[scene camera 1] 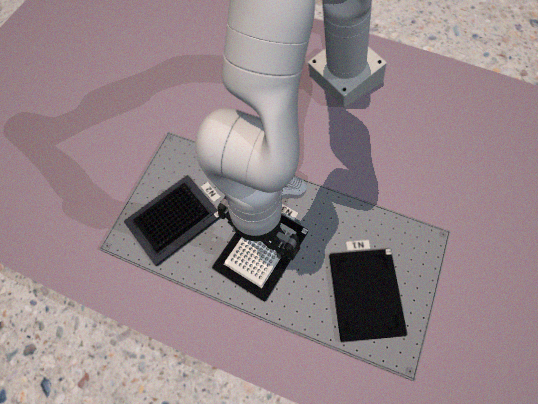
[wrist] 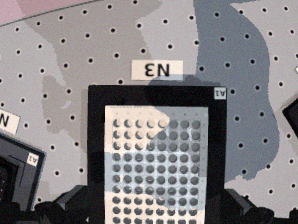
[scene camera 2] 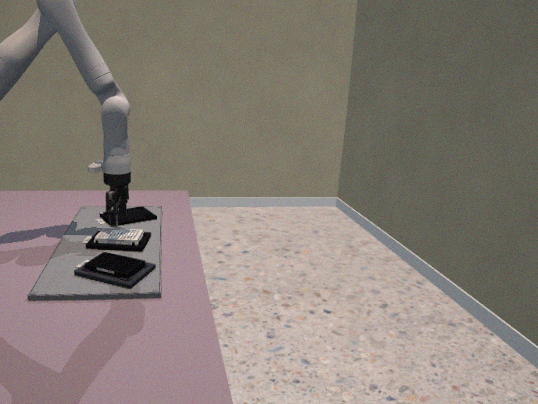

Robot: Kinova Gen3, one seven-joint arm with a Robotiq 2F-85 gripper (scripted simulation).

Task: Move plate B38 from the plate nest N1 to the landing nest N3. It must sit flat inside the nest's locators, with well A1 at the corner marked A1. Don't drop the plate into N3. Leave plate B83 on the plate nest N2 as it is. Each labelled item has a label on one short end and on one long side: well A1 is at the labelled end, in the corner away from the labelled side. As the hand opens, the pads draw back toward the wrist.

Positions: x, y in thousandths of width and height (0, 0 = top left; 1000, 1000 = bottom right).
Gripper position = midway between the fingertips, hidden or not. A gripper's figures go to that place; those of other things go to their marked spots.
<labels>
My gripper (scene camera 1: 482, 595) is 67 cm from the lens. A nest N1 (scene camera 1: 681, 726): 73 cm from the lens.
</labels>
